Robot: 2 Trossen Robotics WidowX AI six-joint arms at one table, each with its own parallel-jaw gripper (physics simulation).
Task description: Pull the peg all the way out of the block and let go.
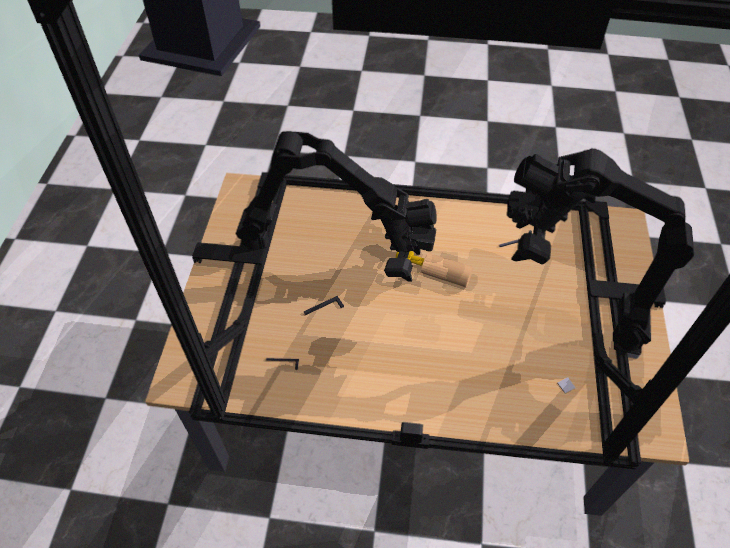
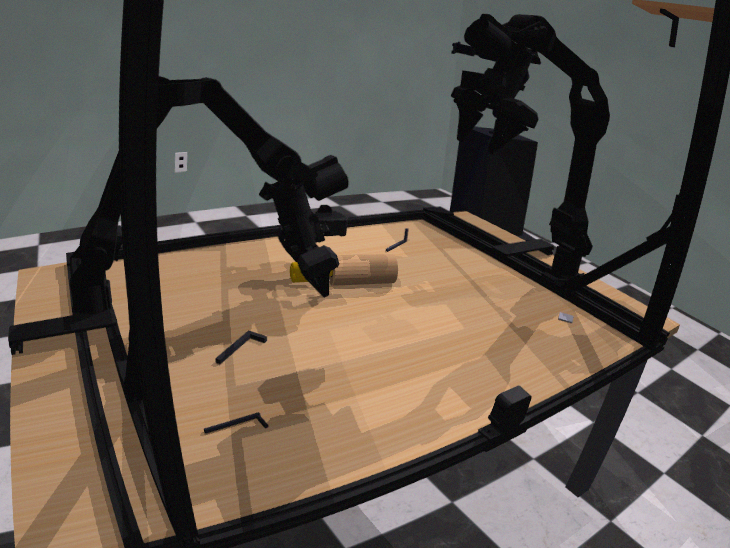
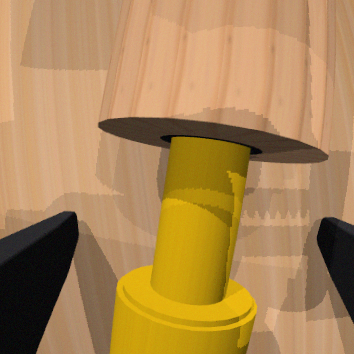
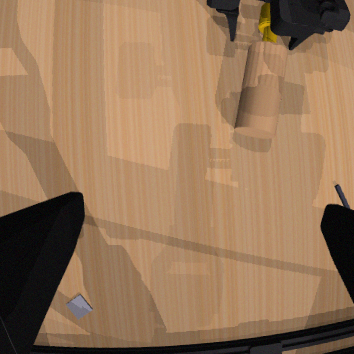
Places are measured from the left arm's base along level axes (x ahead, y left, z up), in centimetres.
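Pixels of known places: left gripper, between the fingertips: (image 1: 414,267) (image 2: 317,285) (image 3: 202,227) (image 4: 260,43); right gripper, between the fingertips: (image 1: 515,243) (image 2: 474,146) (image 4: 207,211); left arm's base, origin of its link: (image 1: 254,242) (image 2: 92,308); right arm's base, origin of its link: (image 1: 627,341) (image 2: 564,272).
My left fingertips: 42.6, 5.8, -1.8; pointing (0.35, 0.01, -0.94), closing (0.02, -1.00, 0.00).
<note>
Ahead of a thing's pixels: the offset from my left fingertips to its top centre, as dx, dy, dz.
A light wooden cylindrical block @[+8.6, -0.3, +5.5] (image 1: 446,272) (image 2: 368,269) (image 3: 215,75) (image 4: 261,95) lies on its side near the table's middle. The yellow peg @[+1.2, +0.4, +4.4] (image 1: 416,258) (image 2: 300,271) (image 3: 192,240) (image 4: 265,20) has a thick head outside the block, and its thinner shaft enters the dark hole in the block's end face. My left gripper (image 3: 202,227) (image 4: 260,43) is open, low over the peg, with one finger on each side of the shaft and a gap on both sides. My right gripper (image 2: 476,144) (image 4: 207,211) is open and empty, high above the table at the right.
Dark L-shaped keys lie on the table: one @[-18.2, -19.6, +0.7] (image 1: 321,304) (image 2: 235,346) left of centre, one @[-22.5, -37.0, +0.5] (image 1: 283,359) (image 2: 232,423) nearer the front left, one @[+23.8, +16.3, +3.1] (image 1: 508,242) (image 2: 398,243) at the back. A small grey tile @[+42.5, -23.0, +0.2] (image 1: 566,385) (image 2: 565,317) (image 4: 79,306) lies front right. Black rails edge the workspace.
</note>
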